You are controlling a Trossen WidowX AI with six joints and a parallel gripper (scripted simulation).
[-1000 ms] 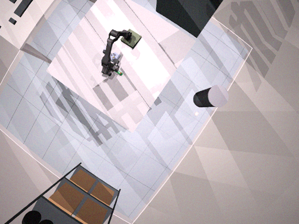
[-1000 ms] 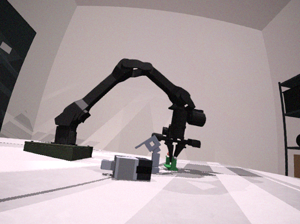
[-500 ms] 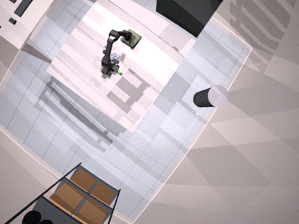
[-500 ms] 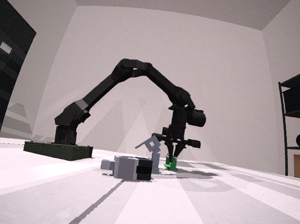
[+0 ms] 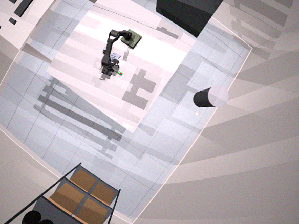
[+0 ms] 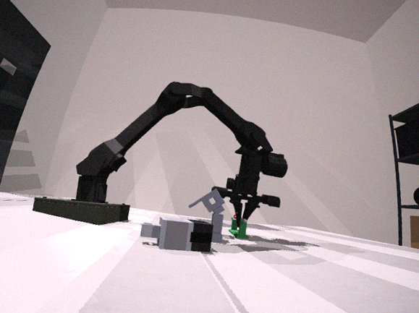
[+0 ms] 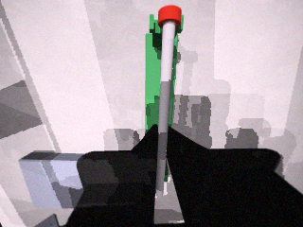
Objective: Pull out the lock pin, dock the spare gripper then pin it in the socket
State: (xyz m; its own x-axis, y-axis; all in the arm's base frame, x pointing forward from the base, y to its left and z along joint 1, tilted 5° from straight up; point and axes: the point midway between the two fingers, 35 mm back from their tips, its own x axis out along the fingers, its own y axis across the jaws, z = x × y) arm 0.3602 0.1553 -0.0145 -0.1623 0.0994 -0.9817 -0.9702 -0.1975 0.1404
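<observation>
Right now the green stand is 2 cm to the left of my gripper tip. From my gripper tip the other things lie so: spare gripper: 11 cm behind, 25 cm to the right; mount socket: 8 cm behind, 10 cm to the right, 3 cm above.
</observation>
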